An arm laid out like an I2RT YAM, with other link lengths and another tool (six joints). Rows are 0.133 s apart.
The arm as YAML. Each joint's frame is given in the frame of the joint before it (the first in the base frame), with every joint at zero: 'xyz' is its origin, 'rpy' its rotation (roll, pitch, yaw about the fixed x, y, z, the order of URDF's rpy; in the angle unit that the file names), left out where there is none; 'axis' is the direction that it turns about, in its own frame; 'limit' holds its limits. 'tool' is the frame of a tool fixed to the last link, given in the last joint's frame.
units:
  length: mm
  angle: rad
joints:
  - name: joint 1
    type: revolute
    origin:
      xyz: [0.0, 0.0, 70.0]
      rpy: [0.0, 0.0, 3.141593]
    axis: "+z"
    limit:
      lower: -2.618
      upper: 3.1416
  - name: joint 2
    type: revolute
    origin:
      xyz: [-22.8, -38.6, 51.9]
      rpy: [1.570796, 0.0, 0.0]
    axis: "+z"
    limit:
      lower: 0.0
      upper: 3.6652
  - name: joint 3
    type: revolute
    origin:
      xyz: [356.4, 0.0, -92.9]
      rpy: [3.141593, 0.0, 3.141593]
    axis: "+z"
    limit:
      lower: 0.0
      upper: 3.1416
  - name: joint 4
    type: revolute
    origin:
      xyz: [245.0, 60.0, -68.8]
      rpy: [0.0, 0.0, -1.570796]
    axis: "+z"
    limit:
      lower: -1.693
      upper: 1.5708
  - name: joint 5
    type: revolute
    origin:
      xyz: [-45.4, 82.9, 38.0]
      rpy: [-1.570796, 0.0, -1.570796]
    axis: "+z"
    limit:
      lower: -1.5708
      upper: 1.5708
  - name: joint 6
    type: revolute
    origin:
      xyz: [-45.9, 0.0, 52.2]
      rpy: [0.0, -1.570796, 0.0]
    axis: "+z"
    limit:
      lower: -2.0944
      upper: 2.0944
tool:
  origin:
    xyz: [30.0, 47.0, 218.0]
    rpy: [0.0, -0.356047, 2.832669]
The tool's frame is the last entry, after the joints.
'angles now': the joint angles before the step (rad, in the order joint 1, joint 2, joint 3, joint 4, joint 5, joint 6). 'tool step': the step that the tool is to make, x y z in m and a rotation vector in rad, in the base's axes. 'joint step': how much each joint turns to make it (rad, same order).
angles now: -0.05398 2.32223 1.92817 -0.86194 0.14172 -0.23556
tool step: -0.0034 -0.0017 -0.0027 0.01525 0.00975 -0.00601
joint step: -0.01036 0.00321 -0.00203 -0.00544 -0.01528 0.00032
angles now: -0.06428 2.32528 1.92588 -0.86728 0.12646 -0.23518
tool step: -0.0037 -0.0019 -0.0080 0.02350 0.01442 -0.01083
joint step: -0.01442 0.01182 -0.00570 0.00110 -0.02248 0.00313
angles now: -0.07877 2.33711 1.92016 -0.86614 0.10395 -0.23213
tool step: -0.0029 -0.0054 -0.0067 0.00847 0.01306 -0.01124
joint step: -0.01341 0.01215 -0.00016 -0.00141 -0.00764 -0.00005
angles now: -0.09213 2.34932 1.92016 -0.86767 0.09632 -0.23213
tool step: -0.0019 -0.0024 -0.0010 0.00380 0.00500 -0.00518
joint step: -0.00612 0.00140 -0.00035 -0.00358 -0.00344 -0.00002
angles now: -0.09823 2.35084 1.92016 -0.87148 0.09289 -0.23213
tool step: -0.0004 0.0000 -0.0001 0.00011 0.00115 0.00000
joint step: -0.00007 0.00005 -0.00008 -0.00102 -0.00002 -0.00007
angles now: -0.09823 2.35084 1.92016 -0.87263 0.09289 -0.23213
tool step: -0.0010 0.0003 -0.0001 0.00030 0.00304 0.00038
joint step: 0.00035 0.00010 0.00038 -0.00333 -0.00001 -0.00003
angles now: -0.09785 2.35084 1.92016 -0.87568 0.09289 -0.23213
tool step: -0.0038 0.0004 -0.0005 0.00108 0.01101 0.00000
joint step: 0.00005 0.00016 0.00028 -0.01118 0.00001 0.00005
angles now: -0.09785 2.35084 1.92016 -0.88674 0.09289 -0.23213
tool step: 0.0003 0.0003 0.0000 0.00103 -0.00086 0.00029
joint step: 0.00004 0.00006 -0.00007 0.00089 -0.00114 0.00004
